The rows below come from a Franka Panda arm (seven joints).
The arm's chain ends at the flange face. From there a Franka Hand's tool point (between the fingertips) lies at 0.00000 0.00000 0.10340 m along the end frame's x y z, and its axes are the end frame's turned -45 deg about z.
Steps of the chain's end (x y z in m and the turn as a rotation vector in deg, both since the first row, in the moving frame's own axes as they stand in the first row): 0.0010, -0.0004, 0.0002, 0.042, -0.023, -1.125; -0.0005, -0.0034, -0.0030, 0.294, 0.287, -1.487; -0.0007, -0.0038, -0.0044, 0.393, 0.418, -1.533
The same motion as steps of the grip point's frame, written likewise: 0.0010, 0.0003, 0.0002, 0.046, 0.013, -1.125; 0.0028, -0.0028, -0.0030, 0.005, 0.411, -1.487; 0.0032, -0.0032, -0.0044, -0.018, 0.573, -1.533
